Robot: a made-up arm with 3 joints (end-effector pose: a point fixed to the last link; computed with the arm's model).
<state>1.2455 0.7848 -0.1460</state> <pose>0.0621 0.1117 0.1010 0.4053 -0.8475 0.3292 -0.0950</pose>
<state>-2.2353 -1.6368 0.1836</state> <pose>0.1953 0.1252 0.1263 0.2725 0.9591 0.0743 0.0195</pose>
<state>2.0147 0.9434 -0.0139</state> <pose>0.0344 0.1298 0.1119 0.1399 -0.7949 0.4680 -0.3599</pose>
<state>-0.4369 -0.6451 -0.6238</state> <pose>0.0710 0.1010 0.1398 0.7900 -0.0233 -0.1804 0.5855</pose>
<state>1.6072 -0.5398 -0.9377</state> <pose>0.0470 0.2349 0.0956 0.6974 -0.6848 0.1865 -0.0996</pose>
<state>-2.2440 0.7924 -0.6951</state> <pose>0.1180 0.1131 0.0734 0.3397 -0.0362 -0.2674 0.9010</pose>
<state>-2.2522 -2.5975 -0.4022</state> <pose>0.1619 0.1243 0.0376 0.0406 -0.9785 -0.1358 0.1497</pose>
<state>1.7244 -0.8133 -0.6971</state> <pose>0.0605 0.2149 0.0857 0.6800 -0.7310 -0.0173 -0.0554</pose>
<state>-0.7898 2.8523 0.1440</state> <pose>0.1632 0.0207 0.1078 0.0495 0.9005 -0.1646 -0.3994</pose>
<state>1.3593 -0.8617 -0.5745</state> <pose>0.0569 0.1980 0.1038 0.7525 -0.6398 -0.1334 0.0816</pose>
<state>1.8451 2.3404 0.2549</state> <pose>-0.0224 0.2016 0.1559 0.1389 0.4819 -0.8246 0.2616</pose>
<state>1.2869 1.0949 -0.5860</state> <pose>0.0583 0.1586 0.0911 0.3031 -0.7021 0.5878 -0.2640</pose>
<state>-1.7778 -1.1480 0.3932</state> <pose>0.1573 0.1425 0.1788 0.5335 0.8154 -0.1898 0.1199</pose>
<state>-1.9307 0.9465 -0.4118</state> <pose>0.1017 0.1307 0.0564 0.4465 -0.1381 -0.2801 0.8385</pose>
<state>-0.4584 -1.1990 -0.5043</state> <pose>0.0764 0.1007 0.1422 0.7632 0.2423 -0.3407 0.4926</pose>
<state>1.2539 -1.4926 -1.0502</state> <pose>-0.0135 0.1821 0.1326 0.8262 -0.4559 -0.1614 0.2890</pose>
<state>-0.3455 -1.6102 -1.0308</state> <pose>0.0665 0.0348 0.1276 0.6765 0.2675 -0.2928 0.6206</pose>
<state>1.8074 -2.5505 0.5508</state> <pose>0.0634 0.2954 0.1792 0.2969 -0.0493 -0.9469 0.1135</pose>
